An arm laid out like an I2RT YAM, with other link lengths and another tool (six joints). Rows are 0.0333 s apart.
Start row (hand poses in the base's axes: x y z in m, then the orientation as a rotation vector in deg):
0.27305, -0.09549, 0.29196, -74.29, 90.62, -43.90
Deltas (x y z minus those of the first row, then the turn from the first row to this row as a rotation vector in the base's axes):
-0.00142, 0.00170, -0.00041, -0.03, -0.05, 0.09
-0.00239, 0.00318, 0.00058, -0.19, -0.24, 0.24
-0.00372, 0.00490, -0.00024, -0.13, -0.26, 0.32
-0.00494, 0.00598, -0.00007, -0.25, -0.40, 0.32
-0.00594, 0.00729, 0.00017, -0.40, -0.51, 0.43
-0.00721, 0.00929, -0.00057, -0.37, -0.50, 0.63
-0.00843, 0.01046, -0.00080, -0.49, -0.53, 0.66
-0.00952, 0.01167, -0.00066, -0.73, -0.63, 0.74
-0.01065, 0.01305, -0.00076, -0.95, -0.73, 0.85
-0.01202, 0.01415, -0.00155, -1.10, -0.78, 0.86
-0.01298, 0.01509, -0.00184, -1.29, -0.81, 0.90
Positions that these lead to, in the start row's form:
0.27163, -0.09379, 0.29155, -74.35, 90.51, -43.90
0.27066, -0.09231, 0.29254, -74.46, 90.21, -44.05
0.26933, -0.09059, 0.29172, -74.46, 90.15, -43.96
0.26811, -0.08951, 0.29189, -74.47, 90.01, -44.14
0.26711, -0.08820, 0.29213, -74.59, 89.81, -44.26
0.26584, -0.08620, 0.29139, -74.71, 89.67, -44.10
0.26462, -0.08503, 0.29116, -74.80, 89.60, -44.21
0.26353, -0.08382, 0.29130, -74.97, 89.41, -44.42
0.26240, -0.08244, 0.29120, -75.15, 89.20, -44.60
0.26103, -0.08134, 0.29041, -75.23, 89.13, -44.75
0.26007, -0.08040, 0.29012, -75.38, 89.03, -44.91

